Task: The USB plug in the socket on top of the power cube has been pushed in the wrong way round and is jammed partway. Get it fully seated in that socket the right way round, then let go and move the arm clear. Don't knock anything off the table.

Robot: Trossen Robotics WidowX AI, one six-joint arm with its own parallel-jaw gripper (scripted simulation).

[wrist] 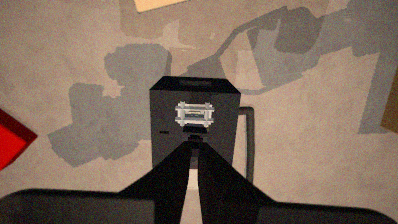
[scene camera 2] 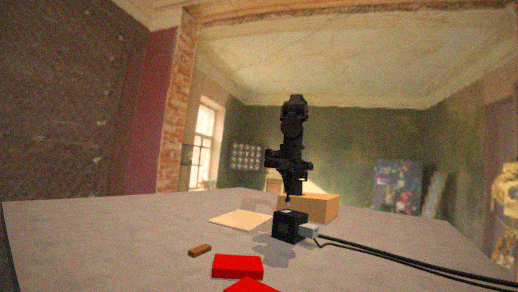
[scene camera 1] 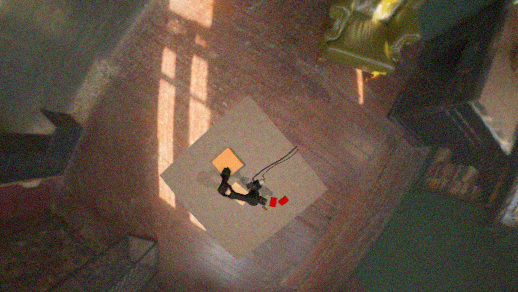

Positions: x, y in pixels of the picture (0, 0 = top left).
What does my gripper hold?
A dark USB plug.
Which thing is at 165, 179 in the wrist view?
My gripper.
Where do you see a black power cube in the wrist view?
At 166, 134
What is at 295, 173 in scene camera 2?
My gripper.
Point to a beige flat sheet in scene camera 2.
At 242, 220
